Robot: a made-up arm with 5 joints.
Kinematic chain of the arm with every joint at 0, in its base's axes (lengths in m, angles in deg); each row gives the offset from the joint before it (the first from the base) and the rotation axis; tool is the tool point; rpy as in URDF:
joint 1: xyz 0 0 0.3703 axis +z
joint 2: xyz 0 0 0 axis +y
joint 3: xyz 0.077 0 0.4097 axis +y
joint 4: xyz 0.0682 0 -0.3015 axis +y
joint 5: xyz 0.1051 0 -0.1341 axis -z
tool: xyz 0 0 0 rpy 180 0 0
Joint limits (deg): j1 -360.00..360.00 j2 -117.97..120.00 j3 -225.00..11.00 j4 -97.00..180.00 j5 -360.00..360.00
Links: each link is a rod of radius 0.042 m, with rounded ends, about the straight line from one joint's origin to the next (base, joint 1, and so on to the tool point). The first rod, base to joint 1, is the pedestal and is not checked.
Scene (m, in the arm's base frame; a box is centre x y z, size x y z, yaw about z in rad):
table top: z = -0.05
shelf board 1: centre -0 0.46 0.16 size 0.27 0.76 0.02 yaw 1.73
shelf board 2: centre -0 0.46 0.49 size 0.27 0.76 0.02 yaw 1.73
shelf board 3: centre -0 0.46 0.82 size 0.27 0.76 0.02 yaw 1.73
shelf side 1: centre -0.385 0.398 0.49 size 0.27 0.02 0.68 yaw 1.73
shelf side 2: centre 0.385 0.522 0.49 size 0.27 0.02 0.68 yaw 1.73
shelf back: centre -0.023 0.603 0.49 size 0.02 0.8 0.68 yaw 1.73
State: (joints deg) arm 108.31 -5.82 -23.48 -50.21 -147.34
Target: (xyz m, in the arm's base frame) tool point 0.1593 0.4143 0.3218
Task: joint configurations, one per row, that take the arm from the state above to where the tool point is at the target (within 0.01 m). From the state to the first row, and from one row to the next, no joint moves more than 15 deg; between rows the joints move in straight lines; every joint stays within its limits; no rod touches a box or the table.
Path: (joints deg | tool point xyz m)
1: 94.00 -7.80 -19.35 -50.17 -152.62 | -0.0260 0.3719 0.6226
2: 79.69 -9.79 -15.22 -50.14 -157.90 | 0.0630 0.3464 0.6100
3: 65.38 -11.77 -11.09 -50.10 -163.17 | 0.1378 0.3007 0.5970
4: 51.07 -13.75 -6.96 -50.06 -168.45 | 0.1942 0.2404 0.5837
5: 36.77 -15.73 -2.83 -50.02 -173.73 | 0.2298 0.1717 0.5703
6: 22.46 -17.72 1.30 -49.99 -179.01 | 0.2442 0.1010 0.5567
7: 8.15 -19.70 5.43 -49.95 -184.29 | 0.2388 0.0342 0.5429
8: 22.93 -6.22 3.99 -46.03 -171.97 | 0.2598 0.1099 0.4765
9: 37.72 7.27 2.55 -42.11 -159.66 | 0.2409 0.1863 0.4010
10: 52.50 20.75 1.11 -38.20 -147.34 | 0.1868 0.2434 0.3218
11: 60.73 24.72 -9.38 -38.71 -147.34 | 0.1843 0.3288 0.3200
12: 68.97 28.70 -19.87 -39.22 -147.34 | 0.1593 0.4143 0.3218

